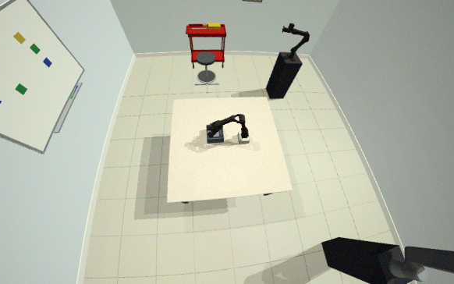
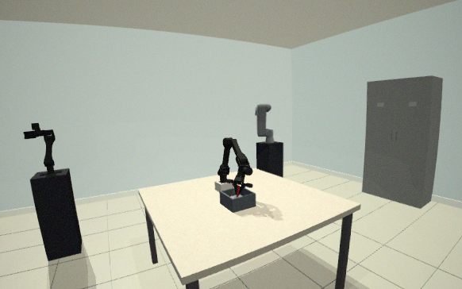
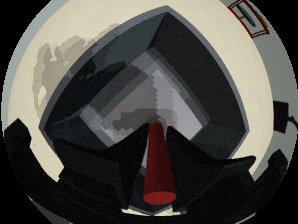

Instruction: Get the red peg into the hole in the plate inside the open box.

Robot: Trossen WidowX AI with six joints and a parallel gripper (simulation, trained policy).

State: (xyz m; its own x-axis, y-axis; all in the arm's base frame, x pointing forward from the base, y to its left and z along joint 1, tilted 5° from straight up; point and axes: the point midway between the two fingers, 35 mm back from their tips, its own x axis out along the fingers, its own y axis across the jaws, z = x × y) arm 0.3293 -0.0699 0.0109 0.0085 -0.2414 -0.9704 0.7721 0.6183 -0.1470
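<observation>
Right now my gripper tip is 1 cm to the right of the red peg and 3 cm below it. From my gripper tip the other things lie so: dark box: 5 cm below.
</observation>
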